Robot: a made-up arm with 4 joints. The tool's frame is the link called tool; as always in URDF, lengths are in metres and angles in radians. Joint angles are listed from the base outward.
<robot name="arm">
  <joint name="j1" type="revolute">
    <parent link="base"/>
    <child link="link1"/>
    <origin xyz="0 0 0.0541" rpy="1.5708 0 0"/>
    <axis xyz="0 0 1"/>
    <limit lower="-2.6" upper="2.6"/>
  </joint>
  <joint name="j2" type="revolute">
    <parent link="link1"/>
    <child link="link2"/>
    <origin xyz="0.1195 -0.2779 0.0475" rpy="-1.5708 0 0"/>
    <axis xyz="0 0 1"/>
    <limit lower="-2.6" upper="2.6"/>
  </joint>
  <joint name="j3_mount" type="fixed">
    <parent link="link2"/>
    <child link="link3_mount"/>
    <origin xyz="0.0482 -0.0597 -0.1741" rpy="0 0 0"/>
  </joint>
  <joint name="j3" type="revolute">
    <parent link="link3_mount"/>
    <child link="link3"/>
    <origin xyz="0.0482 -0.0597 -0.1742" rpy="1.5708 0 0"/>
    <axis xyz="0 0 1"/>
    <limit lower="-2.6" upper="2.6"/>
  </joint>
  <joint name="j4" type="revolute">
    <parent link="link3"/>
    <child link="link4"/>
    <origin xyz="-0.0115 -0.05 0.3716" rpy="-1.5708 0 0"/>
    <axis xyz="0 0 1"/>
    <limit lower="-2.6" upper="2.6"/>
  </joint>
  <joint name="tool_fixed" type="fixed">
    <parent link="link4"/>
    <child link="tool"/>
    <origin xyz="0.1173 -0.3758 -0.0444" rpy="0 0 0"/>
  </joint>
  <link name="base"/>
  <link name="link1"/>
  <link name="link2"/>
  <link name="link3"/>
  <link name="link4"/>
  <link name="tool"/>
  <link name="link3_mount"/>
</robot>
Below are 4 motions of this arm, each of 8 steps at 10 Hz.
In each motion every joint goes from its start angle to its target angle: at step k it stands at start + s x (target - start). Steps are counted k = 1, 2, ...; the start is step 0. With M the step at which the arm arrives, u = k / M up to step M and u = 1 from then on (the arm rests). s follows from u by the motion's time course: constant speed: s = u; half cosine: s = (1 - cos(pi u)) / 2; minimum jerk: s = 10 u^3 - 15 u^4 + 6 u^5.
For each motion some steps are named. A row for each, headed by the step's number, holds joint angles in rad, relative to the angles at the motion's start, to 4 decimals.
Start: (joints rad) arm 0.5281 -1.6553 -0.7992 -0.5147
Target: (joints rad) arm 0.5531 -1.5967 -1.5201 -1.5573
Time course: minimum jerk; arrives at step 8
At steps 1, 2, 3, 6, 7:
1: 0.0004 0.0009 -0.0116 -0.0167
2: 0.0026 0.0061 -0.0746 -0.1079
3: 0.0069 0.0161 -0.1984 -0.2869
6: 0.0224 0.0525 -0.6463 -0.9347
7: 0.0246 0.0577 -0.7093 -1.0259

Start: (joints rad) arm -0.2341 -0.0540 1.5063 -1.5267
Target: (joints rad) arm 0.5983 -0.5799 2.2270 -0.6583
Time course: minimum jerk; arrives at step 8
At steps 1, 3, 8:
1: 0.0134 -0.0084 0.0116 0.0139
3: 0.2291 -0.1447 0.1983 0.2390
8: 0.8324 -0.5259 0.7207 0.8684

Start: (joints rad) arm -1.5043 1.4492 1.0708 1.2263
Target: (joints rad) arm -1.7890 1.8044 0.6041 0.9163
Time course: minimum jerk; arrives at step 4
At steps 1, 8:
1: -0.0295 0.0368 -0.0483 -0.0321
8: -0.2847 0.3552 -0.4667 -0.3100

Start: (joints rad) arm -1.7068 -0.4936 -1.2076 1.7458
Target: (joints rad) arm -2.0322 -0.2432 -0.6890 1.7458
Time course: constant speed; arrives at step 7
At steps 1, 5, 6, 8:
1: -0.0465 0.0358 0.0741 0.0000
5: -0.2324 0.1789 0.3704 0.0000
6: -0.2789 0.2146 0.4445 0.0000
8: -0.3254 0.2504 0.5186 0.0000

